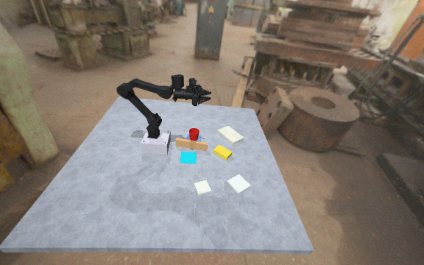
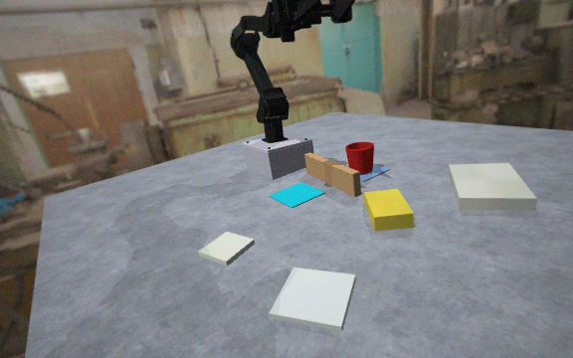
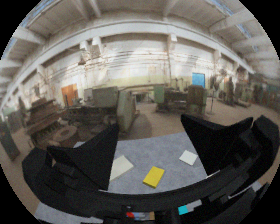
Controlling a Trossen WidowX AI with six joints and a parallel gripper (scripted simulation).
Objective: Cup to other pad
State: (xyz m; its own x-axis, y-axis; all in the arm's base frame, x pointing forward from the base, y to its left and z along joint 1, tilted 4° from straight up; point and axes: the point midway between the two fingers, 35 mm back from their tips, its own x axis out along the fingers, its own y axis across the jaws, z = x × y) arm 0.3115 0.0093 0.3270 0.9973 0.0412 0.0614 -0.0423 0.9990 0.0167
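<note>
The red cup is 380 mm below my gripper tip, 90 mm to the left of it and 90 mm behind it. Also, from my gripper tip: blue pad 420 mm below, 100 mm to the left, 90 mm behind; wooden block 400 mm below, 90 mm behind; yellow block 400 mm below, 130 mm ahead, 20 mm to the right.
</note>
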